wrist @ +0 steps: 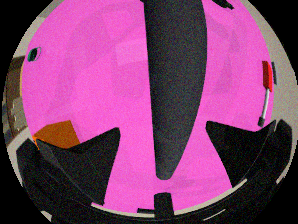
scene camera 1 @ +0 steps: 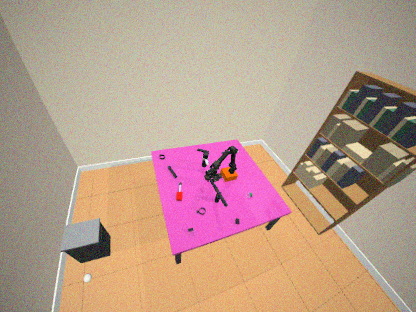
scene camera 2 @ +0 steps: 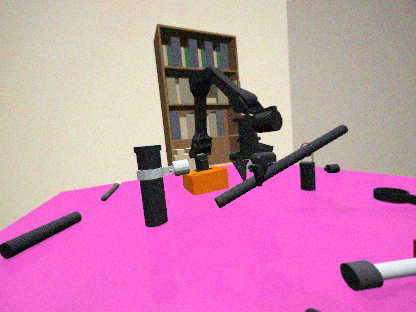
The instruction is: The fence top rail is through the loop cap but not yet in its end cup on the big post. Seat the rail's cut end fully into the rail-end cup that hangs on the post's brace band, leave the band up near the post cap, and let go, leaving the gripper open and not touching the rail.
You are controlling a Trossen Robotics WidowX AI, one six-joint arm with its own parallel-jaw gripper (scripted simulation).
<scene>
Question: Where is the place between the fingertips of my gripper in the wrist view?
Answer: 165, 129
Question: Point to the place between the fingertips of my gripper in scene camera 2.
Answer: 251, 183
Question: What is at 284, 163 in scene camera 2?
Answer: A dark rail.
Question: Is my gripper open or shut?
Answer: Open.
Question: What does my gripper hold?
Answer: Nothing.
</scene>
